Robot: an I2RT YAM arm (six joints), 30 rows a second.
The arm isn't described. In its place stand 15 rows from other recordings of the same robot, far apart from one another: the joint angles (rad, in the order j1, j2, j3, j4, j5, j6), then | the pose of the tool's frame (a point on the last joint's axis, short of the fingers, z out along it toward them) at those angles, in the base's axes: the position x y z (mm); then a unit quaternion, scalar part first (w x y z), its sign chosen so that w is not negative.
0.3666, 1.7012, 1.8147, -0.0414, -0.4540, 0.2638 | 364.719 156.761 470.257 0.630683 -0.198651 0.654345 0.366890
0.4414, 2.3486, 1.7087, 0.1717, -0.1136, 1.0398 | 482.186 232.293 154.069 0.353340 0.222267 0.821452 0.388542
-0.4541, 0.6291, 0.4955, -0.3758, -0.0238, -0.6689 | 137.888 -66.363 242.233 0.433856 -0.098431 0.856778 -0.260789
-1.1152, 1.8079, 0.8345, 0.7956, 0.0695, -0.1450 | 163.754 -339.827 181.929 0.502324 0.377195 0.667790 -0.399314
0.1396, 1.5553, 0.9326, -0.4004, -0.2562, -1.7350 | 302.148 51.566 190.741 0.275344 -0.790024 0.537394 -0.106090
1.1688, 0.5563, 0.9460, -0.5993, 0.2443, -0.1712 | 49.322 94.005 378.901 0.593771 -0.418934 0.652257 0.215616
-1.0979, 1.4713, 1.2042, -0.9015, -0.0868, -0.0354 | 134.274 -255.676 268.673 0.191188 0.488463 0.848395 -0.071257
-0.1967, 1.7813, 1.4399, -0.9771, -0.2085, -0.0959 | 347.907 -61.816 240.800 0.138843 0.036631 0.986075 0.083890
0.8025, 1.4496, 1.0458, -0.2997, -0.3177, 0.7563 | 213.799 237.244 264.729 0.194240 -0.087144 0.894240 0.393715
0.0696, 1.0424, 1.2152, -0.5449, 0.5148, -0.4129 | 216.436 -2.482 404.558 0.501600 -0.051331 0.809685 -0.300287
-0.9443, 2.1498, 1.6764, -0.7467, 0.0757, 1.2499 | 260.185 -364.082 173.341 0.177966 0.878626 0.442987 -0.010293
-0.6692, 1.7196, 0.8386, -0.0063, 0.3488, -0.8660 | 250.645 -213.761 140.462 0.123974 -0.033286 0.929103 -0.346830
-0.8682, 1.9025, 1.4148, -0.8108, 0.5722, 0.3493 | 229.860 -301.297 201.210 0.054121 0.574945 0.757830 -0.303649
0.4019, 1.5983, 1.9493, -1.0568, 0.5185, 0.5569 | 298.224 107.586 449.927 0.466819 0.175071 0.866628 -0.019647
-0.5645, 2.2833, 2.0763, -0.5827, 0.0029, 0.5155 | 440.833 -279.273 243.812 0.380548 0.475895 0.792839 -0.010667
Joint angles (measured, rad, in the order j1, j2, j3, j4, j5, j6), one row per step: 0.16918 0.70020 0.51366 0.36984 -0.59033 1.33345; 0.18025 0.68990 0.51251 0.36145 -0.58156 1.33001; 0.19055 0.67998 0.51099 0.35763 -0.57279 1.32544; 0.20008 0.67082 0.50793 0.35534 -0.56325 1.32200; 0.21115 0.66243 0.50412 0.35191 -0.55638 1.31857; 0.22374 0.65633 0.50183 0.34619 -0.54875 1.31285; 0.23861 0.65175 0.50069 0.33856 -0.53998 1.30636; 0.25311 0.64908 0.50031 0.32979 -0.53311 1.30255; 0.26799 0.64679 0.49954 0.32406 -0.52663 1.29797; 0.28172 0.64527 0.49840 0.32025 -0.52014 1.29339; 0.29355 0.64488 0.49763 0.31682 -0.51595 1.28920; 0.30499 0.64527 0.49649 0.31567 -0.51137 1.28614; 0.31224 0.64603 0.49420 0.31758 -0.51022 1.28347
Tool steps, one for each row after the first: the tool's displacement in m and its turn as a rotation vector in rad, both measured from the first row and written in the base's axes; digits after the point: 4 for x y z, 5 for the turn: -0.0022 0.0013 0.0003 -0.00073 -0.00283 0.00192; -0.0044 0.0024 0.0009 -0.00154 -0.01018 0.00289; -0.0063 0.0033 0.0010 -0.00147 -0.01593 0.00250; -0.0081 0.0046 0.0005 -0.00234 -0.01916 0.00628; -0.0096 0.0062 0.0001 -0.00531 -0.02094 0.01047; -0.0110 0.0081 -0.0004 -0.00914 -0.02099 0.01572; -0.0120 0.0101 -0.0011 -0.01204 -0.01708 0.02292; -0.0130 0.0121 -0.0016 -0.01509 -0.01597 0.03075; -0.0139 0.0140 -0.0021 -0.01802 -0.01563 0.03743; -0.0145 0.0157 -0.0027 -0.02119 -0.01478 0.04454; -0.0150 0.0174 -0.0033 -0.02326 -0.01423 0.05104; -0.0152 0.0185 -0.0040 -0.02519 -0.01504 0.05678
